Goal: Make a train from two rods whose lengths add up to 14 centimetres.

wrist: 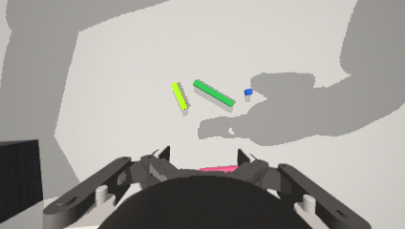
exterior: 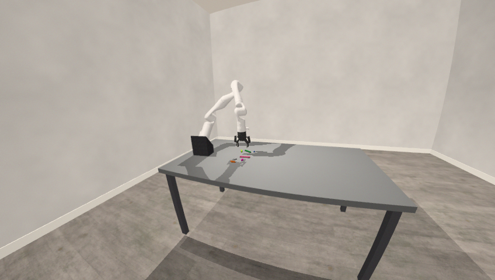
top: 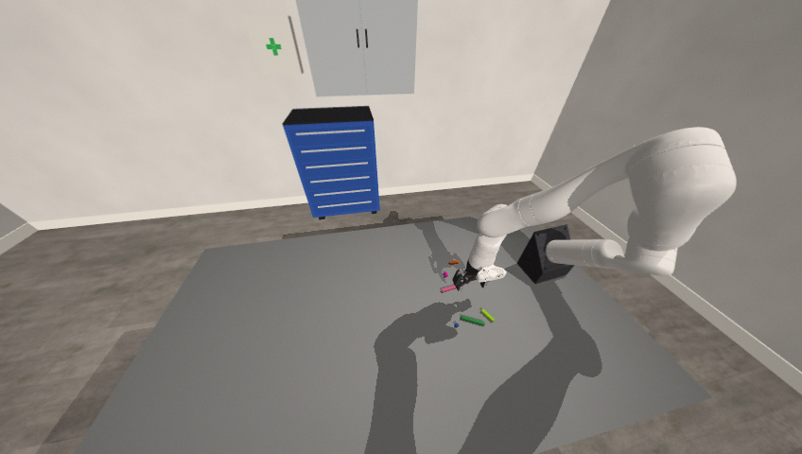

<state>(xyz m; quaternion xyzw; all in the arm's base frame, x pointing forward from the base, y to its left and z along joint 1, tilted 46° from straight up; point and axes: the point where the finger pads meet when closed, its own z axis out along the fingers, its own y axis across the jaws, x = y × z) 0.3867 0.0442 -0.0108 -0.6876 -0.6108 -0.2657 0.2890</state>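
My hand is 9 cm to the right of the lime rod, 8 cm above it and 4 cm past it. Also, from my hand: blue rod: 9 cm ahead, 8 cm to the left, 8 cm below; green rod: 9 cm to the left, 8 cm below, 2 cm ahead; pink rod: 8 cm below, 6 cm to the right, 3 cm ahead.
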